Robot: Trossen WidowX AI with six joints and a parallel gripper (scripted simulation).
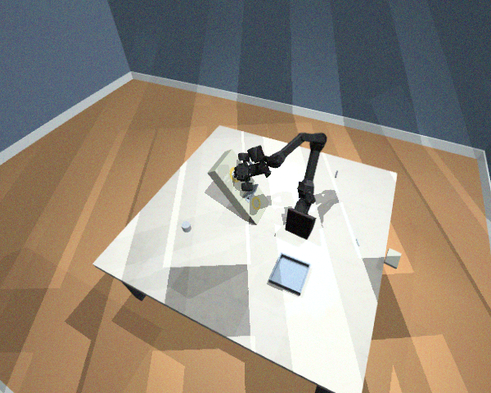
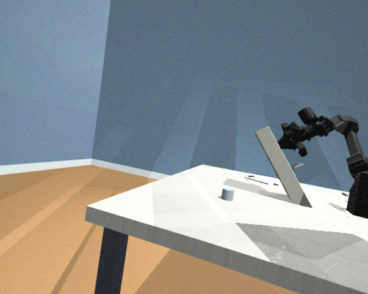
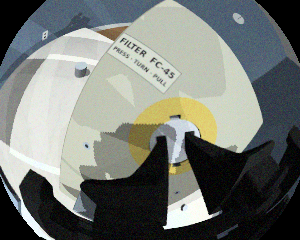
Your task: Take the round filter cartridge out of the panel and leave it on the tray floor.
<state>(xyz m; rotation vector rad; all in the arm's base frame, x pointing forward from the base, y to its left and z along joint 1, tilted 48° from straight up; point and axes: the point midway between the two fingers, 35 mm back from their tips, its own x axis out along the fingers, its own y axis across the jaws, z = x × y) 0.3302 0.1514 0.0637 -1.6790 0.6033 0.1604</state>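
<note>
Now: gripper tip 1 cm short of the round pale grey filter cartridge and 1 cm above it. Round my gripper tip: service panel 8 cm below, 4 cm behind, 1 cm to the right; then blue-grey tray 47 cm behind, 22 cm below, 21 cm to the left.
</note>
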